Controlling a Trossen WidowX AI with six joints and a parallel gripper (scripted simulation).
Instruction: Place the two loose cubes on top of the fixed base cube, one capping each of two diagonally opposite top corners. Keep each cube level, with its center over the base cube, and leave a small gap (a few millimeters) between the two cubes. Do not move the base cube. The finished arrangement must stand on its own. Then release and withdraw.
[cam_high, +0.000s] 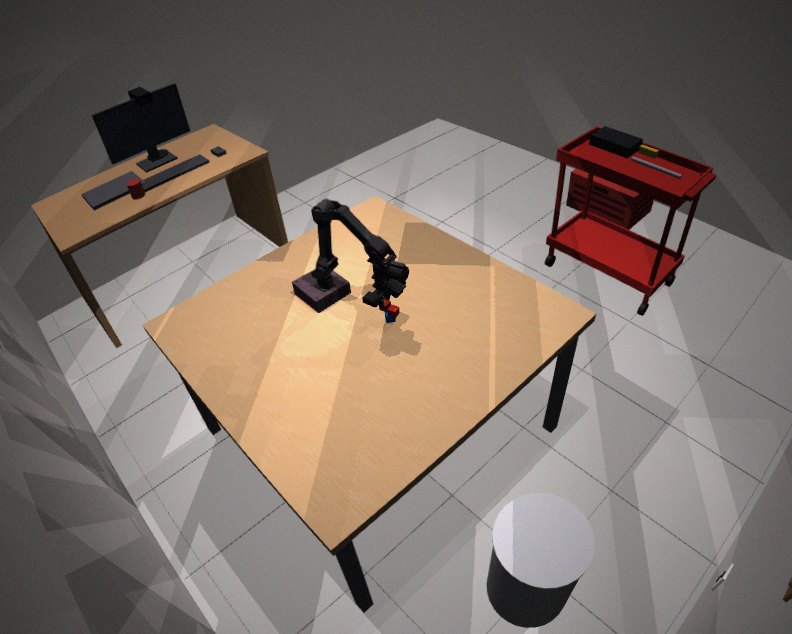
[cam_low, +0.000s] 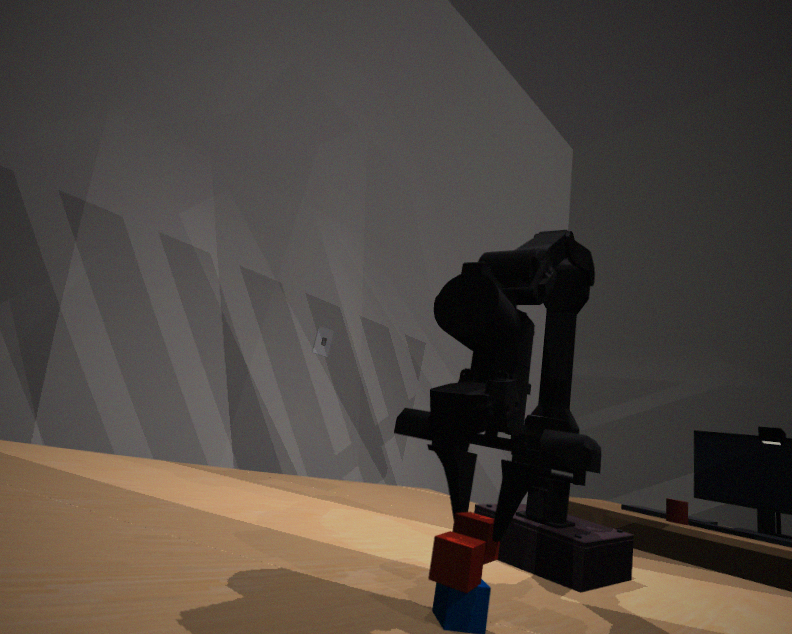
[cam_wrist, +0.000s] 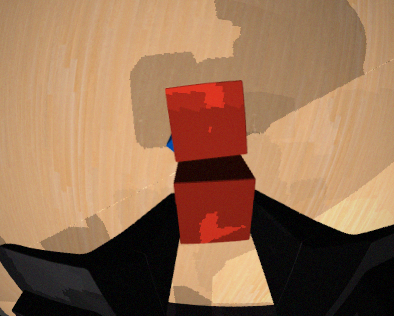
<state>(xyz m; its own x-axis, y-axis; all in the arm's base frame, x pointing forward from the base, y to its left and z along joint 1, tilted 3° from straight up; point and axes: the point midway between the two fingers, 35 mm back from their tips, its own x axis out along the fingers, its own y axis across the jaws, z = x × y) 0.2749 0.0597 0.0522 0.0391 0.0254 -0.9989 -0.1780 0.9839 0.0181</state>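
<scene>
Right now the blue cube is 2 cm ahead of my gripper tip and 5 cm below it.
</scene>
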